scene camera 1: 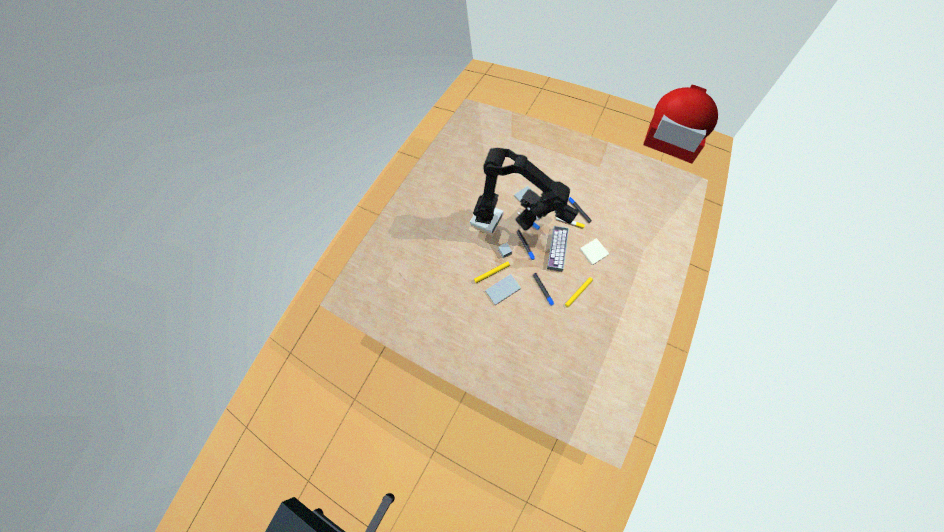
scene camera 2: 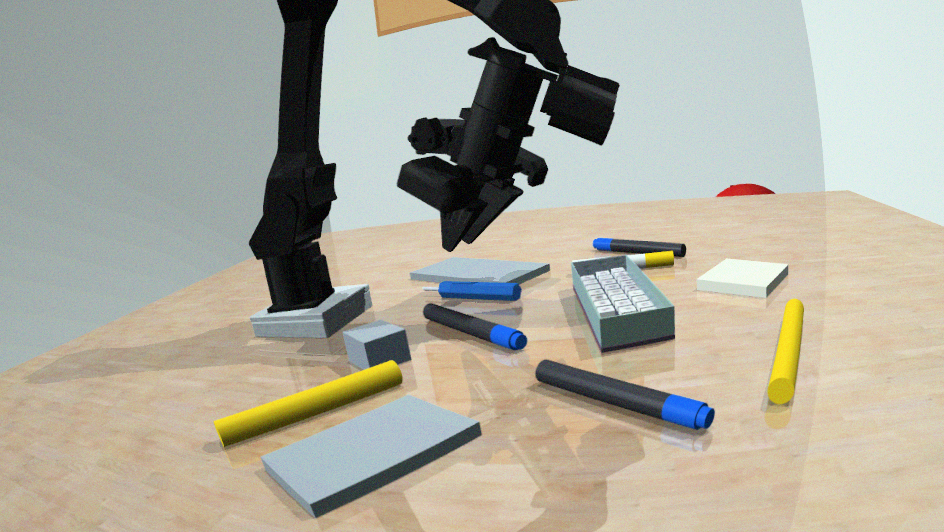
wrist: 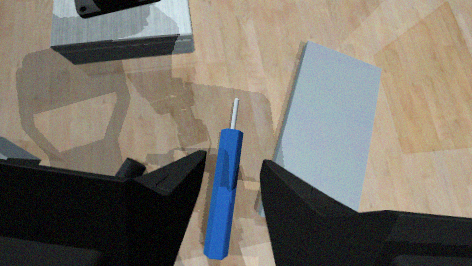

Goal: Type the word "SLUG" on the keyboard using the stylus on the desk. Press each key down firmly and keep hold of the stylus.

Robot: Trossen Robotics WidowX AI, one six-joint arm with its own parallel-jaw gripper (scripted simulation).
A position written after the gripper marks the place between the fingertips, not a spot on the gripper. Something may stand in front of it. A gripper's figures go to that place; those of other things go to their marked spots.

Scene:
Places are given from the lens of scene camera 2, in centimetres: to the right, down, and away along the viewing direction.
gripper (scene camera 2: 456,246): -2, -2, 61
stylus (scene camera 2: 448,289): -2, 2, 62
grey cube (scene camera 2: 375,343): -7, 6, 44
cream pad (scene camera 2: 741,277): 26, 1, 49
The marked spots on the grey cube and the cream pad are 34 cm apart.

